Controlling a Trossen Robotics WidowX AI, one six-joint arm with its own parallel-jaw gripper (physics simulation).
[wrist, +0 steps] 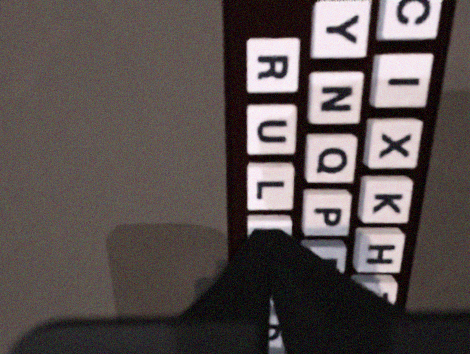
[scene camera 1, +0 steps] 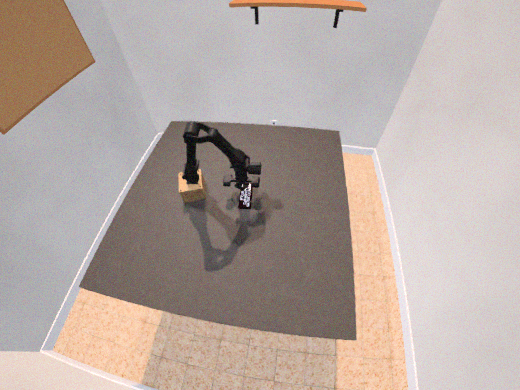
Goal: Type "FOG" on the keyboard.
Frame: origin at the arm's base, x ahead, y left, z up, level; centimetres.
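Seen in the pictures: gripper, fingertip midpoint: (wrist: pixel 266 241) (scene camera 1: pixel 242 190); arm's base, link origin: (scene camera 1: pixel 192 179).
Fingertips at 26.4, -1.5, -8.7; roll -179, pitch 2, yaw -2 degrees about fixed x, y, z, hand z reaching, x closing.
Pixels of each thing's top centre, then the offset from my fingertips to it, as dx, dy, dz. Level surfaces: height alone.
- keyboard, top centre: (wrist: pixel 322 277) (scene camera 1: pixel 245 192) +1.9, -1.5, +0.0
- L key, top centre: (wrist: pixel 270 189) +0.2, +1.8, +0.0
- U key, top centre: (wrist: pixel 271 131) +0.2, +3.6, +0.0
- R key, top centre: (wrist: pixel 272 66) +0.3, +5.5, +0.0
- P key, top centre: (wrist: pixel 327 215) +2.0, +0.8, +0.0
- H key, top centre: (wrist: pixel 380 254) +3.7, -0.6, +0.0
- dark mat, surface height: dz -1.7
The keyboard (scene camera 1: pixel 245 196) (wrist: pixel 275 17) is a narrow dark red board with three columns of white letter keys, turned sideways in the wrist view. My gripper (scene camera 1: pixel 244 187) (wrist: pixel 266 241) is shut and empty, over the left column. Its tips cover most of a key (wrist: pixel 270 223) directly below the L key (wrist: pixel 270 186), hiding its letter; I cannot tell whether they touch it. The U key (wrist: pixel 271 130) and R key (wrist: pixel 273 66) are farther up that column. The P key (wrist: pixel 327 213) and H key (wrist: pixel 379 251) are to the right. The F and O keys cannot be made out.
The arm stands on a wooden block (scene camera 1: pixel 191 190) left of the keyboard, on a dark mat (scene camera 1: pixel 295 280). An orange shelf (scene camera 1: pixel 297 4) is on the back wall, and a brown panel (scene camera 1: pixel 40 55) is at the upper left. The arm's shadows fall around the keyboard.
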